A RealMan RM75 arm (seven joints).
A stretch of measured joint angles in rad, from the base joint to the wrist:
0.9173 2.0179 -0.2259 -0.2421 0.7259 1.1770 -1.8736
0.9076 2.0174 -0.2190 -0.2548 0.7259 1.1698 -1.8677
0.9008 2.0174 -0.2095 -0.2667 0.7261 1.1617 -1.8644
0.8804 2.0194 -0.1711 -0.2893 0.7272 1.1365 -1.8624
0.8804 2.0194 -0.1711 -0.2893 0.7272 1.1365 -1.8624
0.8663 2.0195 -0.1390 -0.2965 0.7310 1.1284 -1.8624
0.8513 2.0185 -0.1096 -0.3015 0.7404 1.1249 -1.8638
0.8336 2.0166 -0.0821 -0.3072 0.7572 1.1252 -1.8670
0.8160 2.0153 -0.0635 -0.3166 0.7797 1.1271 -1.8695
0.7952 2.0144 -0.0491 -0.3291 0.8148 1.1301 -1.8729
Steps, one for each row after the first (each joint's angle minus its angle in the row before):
-0.0097 -0.0005 0.0069 -0.0127 0.0000 -0.0072 0.0059
-0.0068 0.0000 0.0095 -0.0119 0.0002 -0.0081 0.0033
-0.0204 0.0020 0.0384 -0.0226 0.0011 -0.0252 0.0020
0.0000 0.0000 0.0000 0.0000 0.0000 0.0000 0.0000
-0.0141 0.0001 0.0321 -0.0072 0.0038 -0.0081 0.0000
-0.0150 -0.0010 0.0294 -0.0050 0.0094 -0.0035 -0.0014
-0.0177 -0.0019 0.0275 -0.0057 0.0168 0.0003 -0.0032
-0.0176 -0.0013 0.0186 -0.0094 0.0225 0.0019 -0.0025
-0.0208 -0.0009 0.0144 -0.0125 0.0351 0.0030 -0.0034

